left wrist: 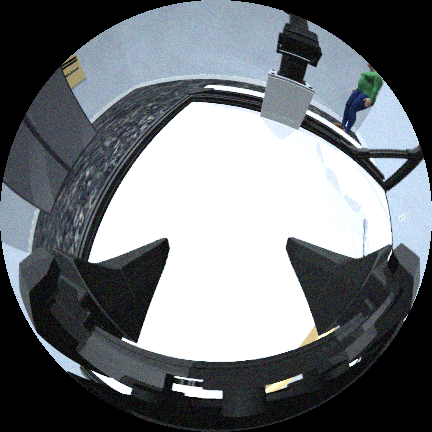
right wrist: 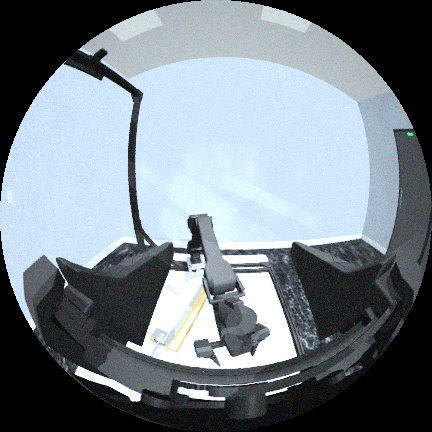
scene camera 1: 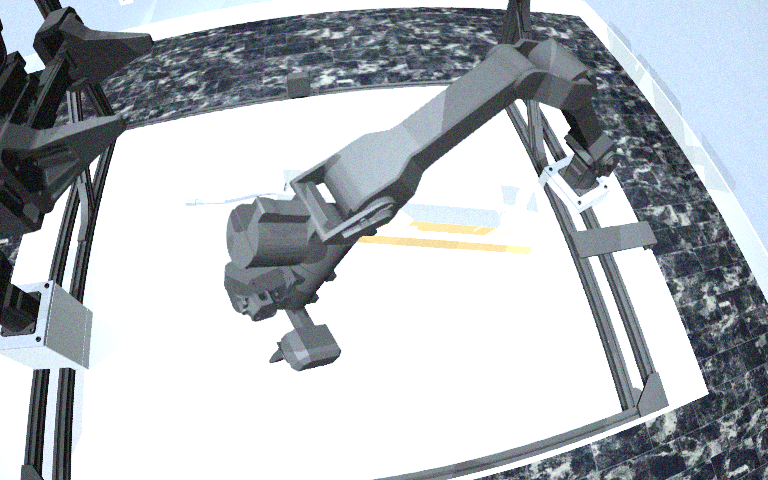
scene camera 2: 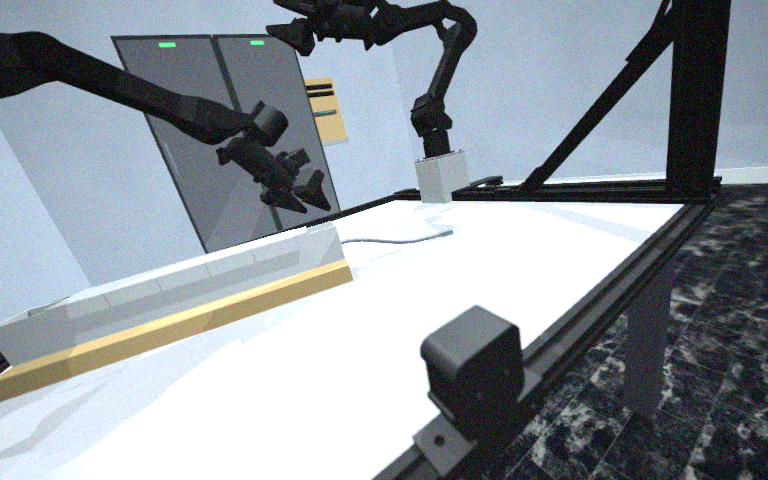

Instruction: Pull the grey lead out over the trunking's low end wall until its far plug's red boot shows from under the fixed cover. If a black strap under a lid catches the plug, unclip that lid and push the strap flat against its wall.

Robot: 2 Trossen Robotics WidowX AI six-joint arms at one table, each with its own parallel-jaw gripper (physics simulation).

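Places are measured from the left arm's base along level axes (x back, y left, z down), in metres.
Where they show: left gripper, fingertip midpoint: (left wrist: 229, 244) (right wrist: 236, 361) (scene camera 1: 257, 331) (scene camera 2: 317, 211); right gripper, fingertip midpoint: (right wrist: 234, 248) (scene camera 1: 138, 76) (scene camera 2: 269, 15); left arm's base, origin of the base link: (right wrist: 195, 260) (scene camera 1: 578, 178); right arm's base, origin of the base link: (left wrist: 290, 77) (scene camera 1: 21, 314) (scene camera 2: 438, 155).
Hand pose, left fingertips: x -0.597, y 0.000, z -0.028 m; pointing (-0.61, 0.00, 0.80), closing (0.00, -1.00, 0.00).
Note:
Things, the pixels of their top centre, and the offset from my left fingertips. "*": a spot on its surface instead.
- thin grey lead, surface spot: (scene camera 2: 390, 241) (scene camera 1: 240, 197) * dx +0.059, dy -0.251, dz +0.049 m
- grey trunking, middle of its top: (scene camera 1: 412, 187) (scene camera 2: 185, 264) (right wrist: 183, 298) dx +0.290, dy -0.096, dz -0.008 m
The thin grey lead (scene camera 1: 226, 200) (scene camera 2: 390, 241) (left wrist: 364, 235) lies on the table, running out from one end of the grey trunking (scene camera 1: 453, 215) (scene camera 2: 186, 288). Segmented lids show along the trunking's top in scene camera 2. My left arm hides the trunking's middle and low end in scene camera 1. My left gripper (scene camera 1: 257, 336) (scene camera 2: 317, 210) (left wrist: 229, 244) (right wrist: 236, 361) is open and empty, above the table and apart from the lead. My right gripper (scene camera 1: 137, 83) (scene camera 2: 271, 15) (right wrist: 234, 248) is open and empty, raised high. No red boot or black strap can be made out.
A yellow strip (scene camera 1: 441, 243) (scene camera 2: 198, 322) runs along the trunking's side. A dark box (scene camera 2: 475, 367) sits on the table's edge frame. Black frame rails border the table. A person in green (left wrist: 369, 82) stands beyond the table in the left wrist view.

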